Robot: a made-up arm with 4 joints. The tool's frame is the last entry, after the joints. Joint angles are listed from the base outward. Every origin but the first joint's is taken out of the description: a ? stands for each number. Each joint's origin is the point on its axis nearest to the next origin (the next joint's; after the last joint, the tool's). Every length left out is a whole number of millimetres.
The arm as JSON. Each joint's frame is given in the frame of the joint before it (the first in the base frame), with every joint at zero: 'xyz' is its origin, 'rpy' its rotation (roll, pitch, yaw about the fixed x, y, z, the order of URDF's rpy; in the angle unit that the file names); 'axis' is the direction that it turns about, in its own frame. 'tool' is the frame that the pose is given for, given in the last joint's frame.
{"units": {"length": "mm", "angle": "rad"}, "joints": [
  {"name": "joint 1", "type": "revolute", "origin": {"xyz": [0.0, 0.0, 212.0], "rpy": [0.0, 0.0, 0.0]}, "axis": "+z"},
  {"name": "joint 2", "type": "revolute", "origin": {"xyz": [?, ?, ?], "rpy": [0.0, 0.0, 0.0]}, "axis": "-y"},
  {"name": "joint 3", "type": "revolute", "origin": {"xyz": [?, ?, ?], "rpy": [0.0, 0.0, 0.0]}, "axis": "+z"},
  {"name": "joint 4", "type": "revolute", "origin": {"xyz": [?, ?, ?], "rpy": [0.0, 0.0, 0.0]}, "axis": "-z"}
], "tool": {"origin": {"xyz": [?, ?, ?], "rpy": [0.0, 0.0, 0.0]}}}
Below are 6 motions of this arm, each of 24 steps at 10 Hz.
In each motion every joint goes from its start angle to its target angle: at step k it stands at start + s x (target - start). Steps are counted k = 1, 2, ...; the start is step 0. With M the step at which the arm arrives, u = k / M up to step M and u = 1 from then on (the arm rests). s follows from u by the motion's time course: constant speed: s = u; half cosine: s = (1 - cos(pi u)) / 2; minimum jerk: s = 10 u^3 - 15 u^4 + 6 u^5.
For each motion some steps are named. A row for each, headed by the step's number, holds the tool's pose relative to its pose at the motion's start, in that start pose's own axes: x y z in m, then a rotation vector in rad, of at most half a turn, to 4 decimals.
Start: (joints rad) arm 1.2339 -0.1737 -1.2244 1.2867
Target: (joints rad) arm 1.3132 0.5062 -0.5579 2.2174
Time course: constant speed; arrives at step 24
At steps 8, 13, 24:
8: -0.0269 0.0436 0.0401 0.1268 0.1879 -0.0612
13: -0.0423 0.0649 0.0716 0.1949 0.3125 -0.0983
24: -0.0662 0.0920 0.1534 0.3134 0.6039 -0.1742

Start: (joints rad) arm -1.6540 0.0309 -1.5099 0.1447
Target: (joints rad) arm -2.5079 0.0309 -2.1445 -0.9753
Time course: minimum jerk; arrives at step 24
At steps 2, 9, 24:
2: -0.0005 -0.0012 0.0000 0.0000 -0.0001 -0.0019
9: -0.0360 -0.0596 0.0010 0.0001 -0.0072 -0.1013
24: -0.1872 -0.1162 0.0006 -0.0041 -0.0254 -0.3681

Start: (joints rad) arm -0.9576 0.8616 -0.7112 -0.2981
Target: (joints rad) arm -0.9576 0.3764 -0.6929 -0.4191
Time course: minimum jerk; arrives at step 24
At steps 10, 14, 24:
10: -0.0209 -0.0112 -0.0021 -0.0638 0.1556 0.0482
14: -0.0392 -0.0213 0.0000 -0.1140 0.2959 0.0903
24: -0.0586 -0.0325 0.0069 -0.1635 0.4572 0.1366

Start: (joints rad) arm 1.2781 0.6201 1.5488 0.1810
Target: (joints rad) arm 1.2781 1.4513 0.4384 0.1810
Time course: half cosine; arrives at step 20
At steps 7, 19, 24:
7: 0.0158 -0.0249 0.0095 -0.2136 -0.0791 -0.3018
19: 0.0448 -0.0817 0.0739 -0.6318 -0.5943 -1.0375
24: 0.0449 -0.0820 0.0746 -0.6341 -0.6005 -1.0431

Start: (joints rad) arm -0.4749 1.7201 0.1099 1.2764
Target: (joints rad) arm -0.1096 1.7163 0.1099 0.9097
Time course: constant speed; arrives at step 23
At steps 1, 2, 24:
1: -0.0013 -0.0019 -0.0020 0.0061 0.0145 0.0136
2: -0.0027 -0.0038 -0.0040 0.0125 0.0288 0.0272
24: -0.0332 -0.0448 -0.0413 0.1980 0.3040 0.3090

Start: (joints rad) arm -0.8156 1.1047 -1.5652 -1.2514
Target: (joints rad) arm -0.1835 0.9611 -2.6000 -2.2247
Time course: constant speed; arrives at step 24
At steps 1, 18, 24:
1: -0.0028 0.0018 -0.0022 0.0205 0.0130 0.0093
18: -0.0381 0.0447 -0.0106 0.3533 0.2356 0.1902
24: -0.0425 0.0607 -0.0020 0.4638 0.3137 0.2642

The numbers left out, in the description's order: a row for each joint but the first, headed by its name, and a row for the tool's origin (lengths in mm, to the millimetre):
joint 2: -108.0 -171.0 0.0
joint 3: 62.0 0.0 -106.0
joint 4: 74.0 -84.0 0.0
tool: -86.0 107.0 0.0

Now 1 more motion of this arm.
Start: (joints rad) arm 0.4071 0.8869 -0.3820 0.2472
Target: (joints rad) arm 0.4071 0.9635 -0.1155 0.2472
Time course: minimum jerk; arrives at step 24
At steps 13, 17, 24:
13: -0.0030 0.0032 0.0040 0.0232 -0.0377 0.1539
17: -0.0045 0.0042 0.0057 0.0321 -0.0566 0.2259
24: -0.0054 0.0047 0.0067 0.0366 -0.0676 0.2664

